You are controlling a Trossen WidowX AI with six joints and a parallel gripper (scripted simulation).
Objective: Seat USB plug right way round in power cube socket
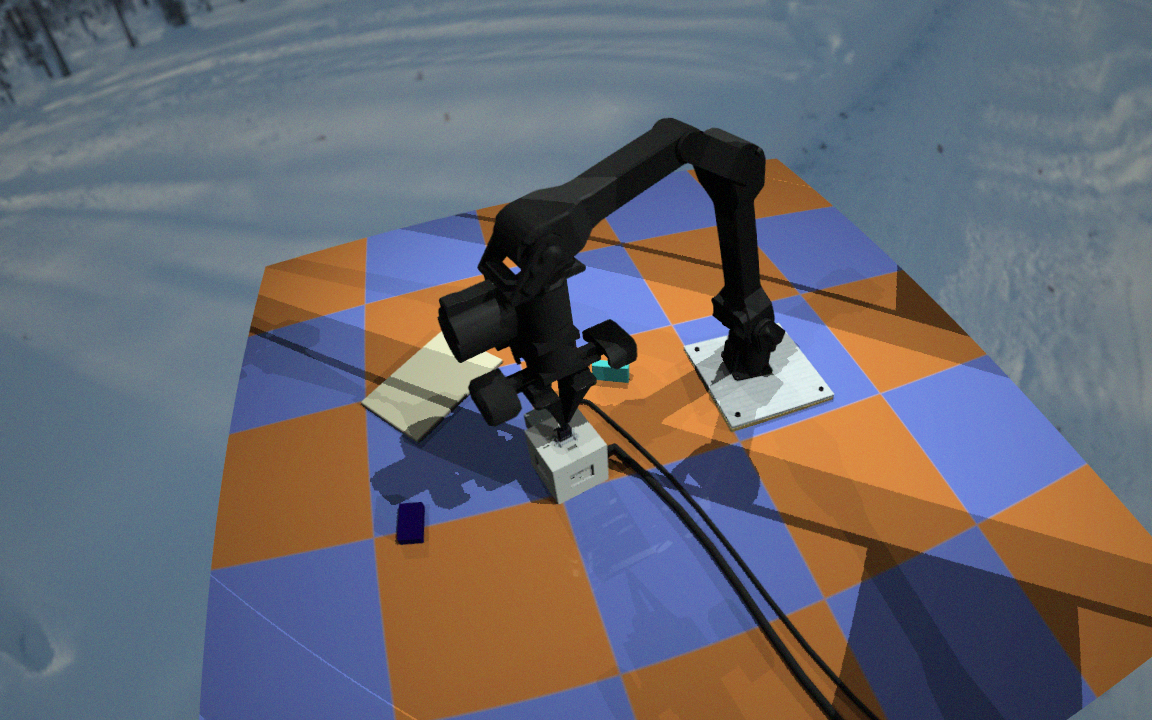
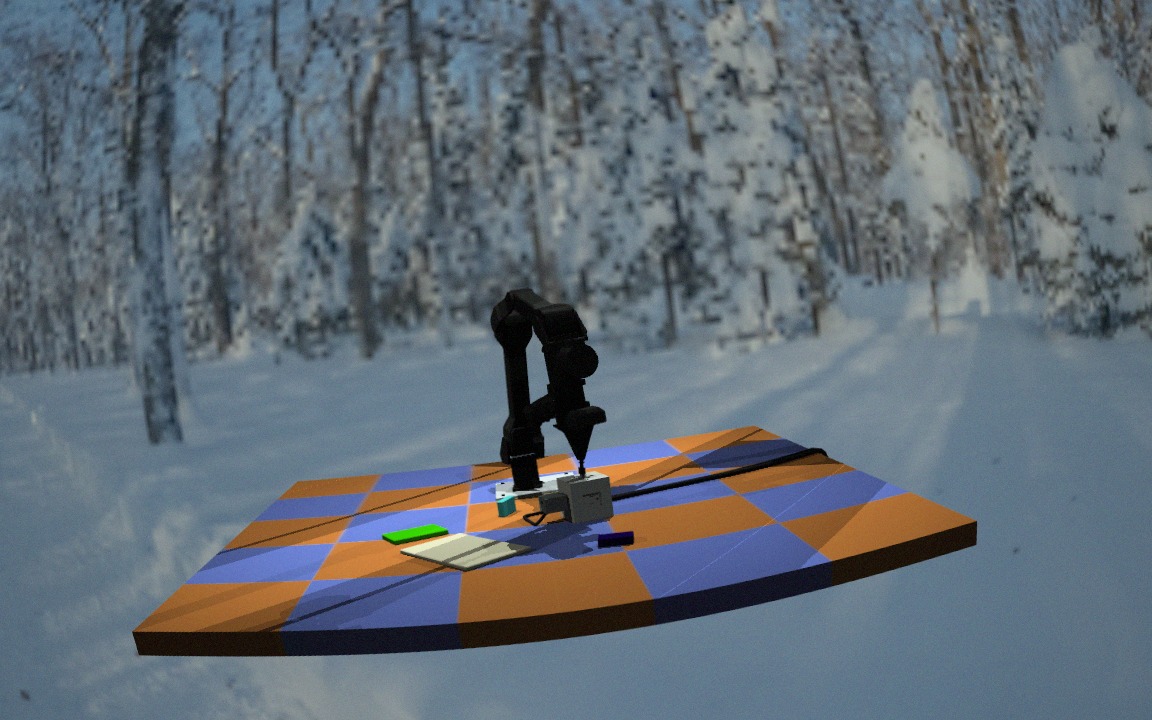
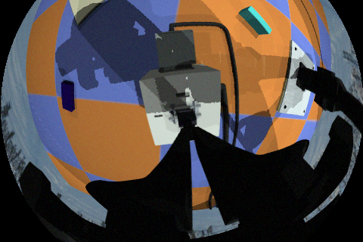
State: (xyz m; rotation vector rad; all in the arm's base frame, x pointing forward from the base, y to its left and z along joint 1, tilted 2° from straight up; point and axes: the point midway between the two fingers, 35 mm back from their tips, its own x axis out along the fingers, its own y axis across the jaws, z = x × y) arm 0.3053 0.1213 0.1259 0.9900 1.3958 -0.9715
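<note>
The dark USB plug lies 20 mm below my gripper tip. From my gripper tip the other things lie so: dark blue block: 220 mm ahead, 100 mm below, 40 mm to the left; then teal block: 160 mm to the right, 90 mm below, 90 mm behind; then beige flat pad: 220 mm to the right, 180 mm ahead, 100 mm below.
</note>
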